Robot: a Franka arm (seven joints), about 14 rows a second.
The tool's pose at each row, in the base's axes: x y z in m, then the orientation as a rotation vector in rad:
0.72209, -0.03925, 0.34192, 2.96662, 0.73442, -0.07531
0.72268, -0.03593, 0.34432, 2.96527, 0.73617, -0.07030
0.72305, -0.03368, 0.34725, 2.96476, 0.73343, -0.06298
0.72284, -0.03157, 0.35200, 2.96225, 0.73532, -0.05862
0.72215, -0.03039, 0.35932, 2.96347, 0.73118, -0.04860
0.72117, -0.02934, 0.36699, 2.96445, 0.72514, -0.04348
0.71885, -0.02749, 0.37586, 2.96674, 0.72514, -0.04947
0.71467, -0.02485, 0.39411, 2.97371, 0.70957, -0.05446
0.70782, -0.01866, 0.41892, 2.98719, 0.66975, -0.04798
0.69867, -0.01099, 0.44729, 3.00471, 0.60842, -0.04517
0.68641, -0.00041, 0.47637, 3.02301, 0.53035, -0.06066
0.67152, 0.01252, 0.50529, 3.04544, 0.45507, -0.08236
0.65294, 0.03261, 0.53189, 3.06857, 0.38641, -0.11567
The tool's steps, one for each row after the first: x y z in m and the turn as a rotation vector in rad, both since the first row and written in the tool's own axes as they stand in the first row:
0.00190, -0.00248, -0.00272, -0.00180, 0.00297, -0.00116
0.00307, -0.00409, -0.00585, -0.00416, 0.00722, 0.00073
0.00354, -0.00571, -0.01077, -0.00690, 0.00952, -0.00069
0.00298, -0.00656, -0.01815, -0.00836, 0.01579, 0.00240
0.00207, -0.00741, -0.02585, -0.00958, 0.01876, 0.00655
0.00028, -0.00950, -0.03479, -0.00638, 0.01552, 0.00668
-0.00343, -0.01250, -0.05309, -0.00213, 0.01277, 0.01742
-0.00830, -0.01942, -0.07817, 0.00169, 0.01692, 0.04479
-0.01476, -0.02847, -0.10687, 0.00677, 0.01828, 0.08623
-0.02267, -0.04148, -0.13647, 0.01451, 0.00751, 0.13784
-0.03180, -0.05781, -0.16605, 0.02971, -0.00541, 0.18758
-0.04072, -0.08234, -0.19390, 0.05043, -0.02436, 0.23233

